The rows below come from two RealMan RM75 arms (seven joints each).
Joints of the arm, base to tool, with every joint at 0 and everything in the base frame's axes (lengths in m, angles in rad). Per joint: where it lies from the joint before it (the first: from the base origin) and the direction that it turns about. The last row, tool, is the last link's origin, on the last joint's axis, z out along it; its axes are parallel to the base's.
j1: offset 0 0 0.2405 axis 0 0 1
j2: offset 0 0 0 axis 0 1 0
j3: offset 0 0 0.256 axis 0 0 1
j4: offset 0 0 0 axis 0 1 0
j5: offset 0 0 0.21 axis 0 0 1
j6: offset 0 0 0 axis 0 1 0
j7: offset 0 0 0.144 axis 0 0 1
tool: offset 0 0 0
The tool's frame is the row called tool.
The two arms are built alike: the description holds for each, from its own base.
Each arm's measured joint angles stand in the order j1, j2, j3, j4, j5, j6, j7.
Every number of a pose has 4 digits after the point. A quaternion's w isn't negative.
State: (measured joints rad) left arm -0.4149 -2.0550 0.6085 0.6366 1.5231 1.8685 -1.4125; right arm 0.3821 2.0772 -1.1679 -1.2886 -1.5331 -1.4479 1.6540
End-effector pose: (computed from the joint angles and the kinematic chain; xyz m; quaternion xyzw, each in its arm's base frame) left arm -0.2470 0.2977 0.0670 -0.8344 -0.1849 -0.4984 0.1458; right arm 0.1383 0.3342 0.0487 -0.9344 0.0589 0.3188 0.1478
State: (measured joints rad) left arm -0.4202 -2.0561 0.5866 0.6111 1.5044 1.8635 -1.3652; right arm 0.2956 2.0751 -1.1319 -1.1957 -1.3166 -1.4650 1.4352
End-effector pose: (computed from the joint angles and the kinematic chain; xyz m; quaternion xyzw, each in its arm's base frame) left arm -0.2482 0.2995 0.0685 -0.8261 -0.1724 -0.5099 0.1672; right arm 0.1653 0.3227 0.0662 -0.8932 0.0375 0.3988 0.2043
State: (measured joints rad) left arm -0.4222 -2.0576 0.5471 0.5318 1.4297 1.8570 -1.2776; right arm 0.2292 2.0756 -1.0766 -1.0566 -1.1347 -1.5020 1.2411
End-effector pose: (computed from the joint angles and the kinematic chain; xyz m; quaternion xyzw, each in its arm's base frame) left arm -0.2534 0.3004 0.0716 -0.7936 -0.1604 -0.5464 0.2141; right arm 0.2025 0.3107 0.0815 -0.8431 0.0399 0.4580 0.2789
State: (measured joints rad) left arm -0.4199 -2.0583 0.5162 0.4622 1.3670 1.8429 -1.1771; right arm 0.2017 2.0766 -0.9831 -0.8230 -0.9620 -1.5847 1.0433
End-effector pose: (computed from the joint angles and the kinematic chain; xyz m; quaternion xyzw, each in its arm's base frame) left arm -0.2606 0.3006 0.0734 -0.7656 -0.1476 -0.5664 0.2669; right arm 0.2492 0.2949 0.0923 -0.7742 0.0592 0.5101 0.3700
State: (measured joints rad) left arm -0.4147 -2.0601 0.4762 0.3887 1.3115 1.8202 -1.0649; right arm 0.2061 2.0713 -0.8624 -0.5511 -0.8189 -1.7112 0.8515
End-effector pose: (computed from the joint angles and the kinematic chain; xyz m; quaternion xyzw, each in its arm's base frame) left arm -0.2710 0.3000 0.0739 -0.7352 -0.1405 -0.5756 0.3294; right arm 0.2913 0.2716 0.0992 -0.6920 0.0704 0.5430 0.4705
